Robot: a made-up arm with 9 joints. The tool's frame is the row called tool.
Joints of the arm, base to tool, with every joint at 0 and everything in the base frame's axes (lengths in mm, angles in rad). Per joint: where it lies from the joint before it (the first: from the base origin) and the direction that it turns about. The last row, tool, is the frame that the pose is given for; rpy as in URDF.
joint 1: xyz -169 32 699 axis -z
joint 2: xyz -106 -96 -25 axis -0.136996 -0.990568 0.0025
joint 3: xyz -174 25 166 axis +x
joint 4: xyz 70 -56 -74 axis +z
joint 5: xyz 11 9 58 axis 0.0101 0.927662 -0.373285
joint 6: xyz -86 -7 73 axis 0.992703 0.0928 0.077
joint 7: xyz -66 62 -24 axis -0.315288 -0.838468 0.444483
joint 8: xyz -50 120 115 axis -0.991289 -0.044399 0.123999
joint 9: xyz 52 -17 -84 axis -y
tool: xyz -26 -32 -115 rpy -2.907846 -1.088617 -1.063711
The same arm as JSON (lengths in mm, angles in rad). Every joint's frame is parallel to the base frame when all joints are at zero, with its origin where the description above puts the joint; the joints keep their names.
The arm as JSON. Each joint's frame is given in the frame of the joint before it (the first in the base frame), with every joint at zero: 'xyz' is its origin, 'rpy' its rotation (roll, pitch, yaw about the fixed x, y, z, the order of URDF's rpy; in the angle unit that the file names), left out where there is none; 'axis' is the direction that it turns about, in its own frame. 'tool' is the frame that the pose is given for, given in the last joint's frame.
{"units": {"length": "mm", "angle": "rad"}, "joints": [
  {"name": "joint 1", "type": "revolute", "origin": {"xyz": [-169.0, 32.0, 699.0]}, "axis": [0.0, 0.0, -1.0]},
  {"name": "joint 2", "type": "revolute", "origin": {"xyz": [-106.0, -96.0, -25.0]}, "axis": [-0.136996, -0.990568, 0.0025]},
  {"name": "joint 3", "type": "revolute", "origin": {"xyz": [-174.0, 25.0, 166.0]}, "axis": [1.0, 0.0, 0.0]},
  {"name": "joint 4", "type": "revolute", "origin": {"xyz": [70.0, -56.0, -74.0]}, "axis": [0.0, 0.0, 1.0]},
  {"name": "joint 5", "type": "revolute", "origin": {"xyz": [11.0, 9.0, 58.0]}, "axis": [0.0101, 0.927662, -0.373285]},
  {"name": "joint 6", "type": "revolute", "origin": {"xyz": [-86.0, -7.0, 73.0]}, "axis": [0.992703, 0.0928, 0.077]},
  {"name": "joint 7", "type": "revolute", "origin": {"xyz": [-66.0, 62.0, -24.0]}, "axis": [-0.315288, -0.838468, 0.444483]},
  {"name": "joint 8", "type": "revolute", "origin": {"xyz": [-50.0, 120.0, 115.0]}, "axis": [-0.991289, -0.044399, 0.123999]},
  {"name": "joint 9", "type": "revolute", "origin": {"xyz": [52.0, -17.0, -84.0]}, "axis": [0.0, -1.0, 0.0]}
], "tool": {"origin": {"xyz": [-26.0, -32.0, -115.0], "rpy": [-2.9078, -1.0886, -1.0637]}}}

